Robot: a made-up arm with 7 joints.
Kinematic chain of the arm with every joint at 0, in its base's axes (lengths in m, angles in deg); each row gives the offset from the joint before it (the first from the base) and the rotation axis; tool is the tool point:
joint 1: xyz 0 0 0 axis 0 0.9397 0.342
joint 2: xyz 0 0 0 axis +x
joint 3: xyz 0 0 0 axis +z
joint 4: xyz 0.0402 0 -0.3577 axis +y
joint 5: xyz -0.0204 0 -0.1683 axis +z
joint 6: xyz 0 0 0 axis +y
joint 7: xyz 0 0 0 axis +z
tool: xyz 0 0 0
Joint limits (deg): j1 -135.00..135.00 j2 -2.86..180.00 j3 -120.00..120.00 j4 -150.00..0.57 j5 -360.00..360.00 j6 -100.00..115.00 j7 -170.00..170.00
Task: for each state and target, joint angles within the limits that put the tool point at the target. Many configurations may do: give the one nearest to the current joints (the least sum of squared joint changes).
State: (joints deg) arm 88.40 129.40 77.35 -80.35 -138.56 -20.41 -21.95
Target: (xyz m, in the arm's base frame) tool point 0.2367 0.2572 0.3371
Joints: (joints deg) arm 50.48 130.74 98.17 -63.90 -138.56 -20.41 -21.95
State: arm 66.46 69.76 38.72 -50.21 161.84 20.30 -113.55
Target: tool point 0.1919 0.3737 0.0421
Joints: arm 65.37 110.41 40.13 -93.92 161.84 20.30 -113.55
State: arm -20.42 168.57 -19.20 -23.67 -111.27 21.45 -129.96
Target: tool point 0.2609 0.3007 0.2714
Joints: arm 23.85 150.30 -17.59 -66.09 -111.27 21.45 -129.96
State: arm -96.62 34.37 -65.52 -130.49 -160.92 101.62 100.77
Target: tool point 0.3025 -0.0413 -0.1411
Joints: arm -64.92 39.14 -83.66 -125.05 -160.92 101.62 100.77
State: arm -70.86 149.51 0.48 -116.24 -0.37 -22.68 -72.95
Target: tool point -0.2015 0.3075 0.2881
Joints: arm -98.29 139.29 -10.72 -73.96 -0.37 -22.68 -72.95
